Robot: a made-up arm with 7 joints.
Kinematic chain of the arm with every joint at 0, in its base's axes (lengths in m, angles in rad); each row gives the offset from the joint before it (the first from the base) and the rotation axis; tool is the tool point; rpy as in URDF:
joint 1: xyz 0 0 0.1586 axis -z
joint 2: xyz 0 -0.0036 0.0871 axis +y
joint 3: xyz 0 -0.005 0.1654 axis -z
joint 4: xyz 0 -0.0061 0.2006 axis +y
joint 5: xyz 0 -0.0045 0.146 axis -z
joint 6: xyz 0 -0.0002 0.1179 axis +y
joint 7: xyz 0 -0.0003 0.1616 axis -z
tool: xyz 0 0 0 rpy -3.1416 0 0
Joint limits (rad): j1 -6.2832..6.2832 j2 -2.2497..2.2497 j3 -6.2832..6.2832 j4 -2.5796..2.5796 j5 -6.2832..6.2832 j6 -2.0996..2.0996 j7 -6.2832..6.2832
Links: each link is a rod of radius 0.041 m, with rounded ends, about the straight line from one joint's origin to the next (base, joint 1, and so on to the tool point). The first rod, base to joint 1, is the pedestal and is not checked.
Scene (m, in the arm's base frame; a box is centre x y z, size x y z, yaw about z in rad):
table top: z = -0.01
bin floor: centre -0.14 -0.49 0 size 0.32 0.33 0.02 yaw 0.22
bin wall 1: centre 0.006 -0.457 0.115 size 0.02 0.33 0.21 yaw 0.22
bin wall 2: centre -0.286 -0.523 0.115 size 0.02 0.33 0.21 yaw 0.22
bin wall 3: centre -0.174 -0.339 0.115 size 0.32 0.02 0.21 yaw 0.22
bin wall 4: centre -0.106 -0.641 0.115 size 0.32 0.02 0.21 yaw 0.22
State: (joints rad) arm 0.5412 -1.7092 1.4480 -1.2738 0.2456 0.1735 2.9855
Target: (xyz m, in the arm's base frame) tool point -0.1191 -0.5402 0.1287
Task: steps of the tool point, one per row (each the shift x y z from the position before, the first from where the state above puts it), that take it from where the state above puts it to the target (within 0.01 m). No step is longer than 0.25 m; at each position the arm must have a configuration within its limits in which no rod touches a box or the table.
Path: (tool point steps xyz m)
1: -0.1551 -0.0767 0.0422
2: -0.1301 -0.1210 0.0478
3: -0.0903 -0.1564 0.0546
4: -0.0386 -0.1772 0.0617
5: 0.0322 -0.1929 -0.0174
6: 0.1018 -0.1889 -0.0011
7: 0.1723 -0.1465 0.0176
8: 0.2213 -0.0671 0.0332
9: -0.0028 -0.0104 -0.1093
10: 0.0028 0.0104 -0.1095

